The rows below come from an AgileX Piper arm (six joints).
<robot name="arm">
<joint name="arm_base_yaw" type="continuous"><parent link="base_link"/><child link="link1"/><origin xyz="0 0 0.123" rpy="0 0 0"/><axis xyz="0 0 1"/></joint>
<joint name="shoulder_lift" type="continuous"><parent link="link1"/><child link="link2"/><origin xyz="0 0 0" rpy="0 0 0"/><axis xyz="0 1 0"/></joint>
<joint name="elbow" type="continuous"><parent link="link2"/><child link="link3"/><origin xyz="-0.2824 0 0.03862" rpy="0 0 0"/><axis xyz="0 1 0"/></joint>
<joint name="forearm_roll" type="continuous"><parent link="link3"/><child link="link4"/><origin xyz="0.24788 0 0.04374" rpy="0 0 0"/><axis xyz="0.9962 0 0.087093"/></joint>
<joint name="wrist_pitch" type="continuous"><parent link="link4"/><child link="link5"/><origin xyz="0 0 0" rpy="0 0 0"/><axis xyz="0 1 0"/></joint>
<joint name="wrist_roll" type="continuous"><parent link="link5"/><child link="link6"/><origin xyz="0.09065 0 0.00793" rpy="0 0 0"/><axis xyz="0.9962 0 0.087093"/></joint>
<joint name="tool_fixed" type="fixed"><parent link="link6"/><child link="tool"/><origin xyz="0 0 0" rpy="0 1.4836 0"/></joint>
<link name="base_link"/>
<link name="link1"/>
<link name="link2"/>
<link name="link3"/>
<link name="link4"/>
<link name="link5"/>
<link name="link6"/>
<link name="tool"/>
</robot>
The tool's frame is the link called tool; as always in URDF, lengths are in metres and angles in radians. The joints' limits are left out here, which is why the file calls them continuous.
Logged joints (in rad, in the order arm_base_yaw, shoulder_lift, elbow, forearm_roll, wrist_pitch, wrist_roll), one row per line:
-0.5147 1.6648 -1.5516 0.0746 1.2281 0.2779
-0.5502 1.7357 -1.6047 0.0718 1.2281 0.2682
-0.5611 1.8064 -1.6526 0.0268 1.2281 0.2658
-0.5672 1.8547 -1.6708 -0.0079 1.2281 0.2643
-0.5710 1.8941 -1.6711 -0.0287 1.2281 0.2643
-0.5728 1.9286 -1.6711 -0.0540 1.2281 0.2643
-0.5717 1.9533 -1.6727 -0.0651 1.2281 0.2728
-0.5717 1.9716 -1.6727 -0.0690 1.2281 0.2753
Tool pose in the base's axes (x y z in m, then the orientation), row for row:
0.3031 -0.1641 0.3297 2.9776 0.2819 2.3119
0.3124 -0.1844 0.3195 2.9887 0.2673 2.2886
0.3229 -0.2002 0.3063 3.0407 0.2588 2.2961
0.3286 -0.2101 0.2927 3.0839 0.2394 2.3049
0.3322 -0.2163 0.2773 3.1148 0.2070 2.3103
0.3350 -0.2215 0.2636 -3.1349 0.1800 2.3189
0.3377 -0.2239 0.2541 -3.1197 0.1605 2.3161
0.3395 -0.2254 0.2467 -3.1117 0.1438 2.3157
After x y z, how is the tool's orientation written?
As angles about the fixed x, y, z axes (roll, pitch, yaw), in radians.
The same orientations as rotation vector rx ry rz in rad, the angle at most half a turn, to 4 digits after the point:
1.1057 2.5921 0.0508
1.1464 2.5935 0.0400
1.1580 2.6200 -0.0210
1.1685 2.6529 -0.0652
1.1834 2.6915 -0.0873
1.1912 2.7283 -0.1166
1.2061 2.7476 -0.1269
1.2146 2.7641 -0.1286

